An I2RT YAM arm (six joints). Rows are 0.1 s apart.
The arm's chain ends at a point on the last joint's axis. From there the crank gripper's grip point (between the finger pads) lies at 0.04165 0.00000 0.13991 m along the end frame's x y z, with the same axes.
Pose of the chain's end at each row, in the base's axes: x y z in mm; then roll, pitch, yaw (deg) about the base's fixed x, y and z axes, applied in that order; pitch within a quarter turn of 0, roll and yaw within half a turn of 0:
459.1, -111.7, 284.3, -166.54, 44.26, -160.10
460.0, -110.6, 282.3, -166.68, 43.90, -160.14
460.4, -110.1, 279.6, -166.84, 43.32, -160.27
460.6, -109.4, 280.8, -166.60, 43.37, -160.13
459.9, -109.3, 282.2, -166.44, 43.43, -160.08
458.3, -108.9, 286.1, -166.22, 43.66, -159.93
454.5, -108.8, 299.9, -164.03, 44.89, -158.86
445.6, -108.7, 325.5, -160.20, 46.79, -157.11
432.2, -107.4, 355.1, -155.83, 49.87, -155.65
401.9, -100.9, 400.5, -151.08, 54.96, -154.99
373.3, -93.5, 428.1, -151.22, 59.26, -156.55
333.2, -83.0, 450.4, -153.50, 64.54, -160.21
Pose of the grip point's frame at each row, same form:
531.4, -120.2, 157.8, -166.54, 44.26, -160.10
531.5, -119.0, 155.3, -166.68, 43.90, -160.14
530.6, -118.8, 151.9, -166.84, 43.32, -160.27
531.0, -118.4, 153.3, -166.60, 43.37, -160.13
530.5, -118.6, 154.8, -166.44, 43.43, -160.08
529.5, -118.3, 159.0, -166.22, 43.66, -159.93
529.4, -121.1, 175.2, -164.03, 44.89, -158.86
526.2, -126.1, 205.0, -160.20, 46.79, -157.11
520.3, -130.4, 241.0, -155.83, 49.87, -155.65
499.7, -129.9, 296.1, -151.08, 54.96, -154.99
477.3, -121.8, 329.6, -151.22, 59.26, -156.55
443.9, -109.5, 359.0, -153.50, 64.54, -160.21

